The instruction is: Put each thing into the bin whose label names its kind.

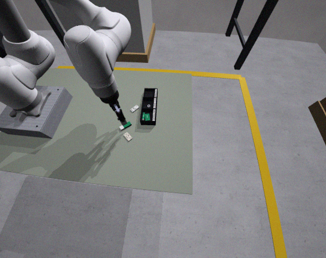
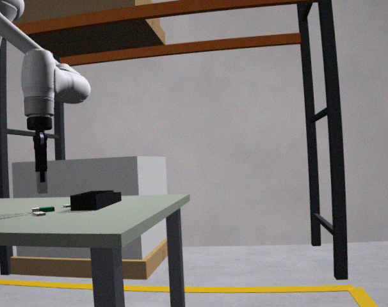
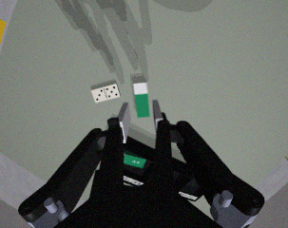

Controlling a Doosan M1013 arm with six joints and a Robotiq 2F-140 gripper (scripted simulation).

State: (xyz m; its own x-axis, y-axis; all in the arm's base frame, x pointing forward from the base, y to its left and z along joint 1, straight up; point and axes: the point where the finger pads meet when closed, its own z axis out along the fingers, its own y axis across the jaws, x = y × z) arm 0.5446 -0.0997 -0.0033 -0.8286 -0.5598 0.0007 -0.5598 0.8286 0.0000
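My gripper is now 8 cm above the green-and-white stick. Also, from my hand: cylindrical battery: 10 cm ahead, 8 cm below, 6 cm to the left; then green battery: 13 cm ahead, 7 cm below, 4 cm to the left; then white domino: 9 cm below, 6 cm to the right, 2 cm ahead.
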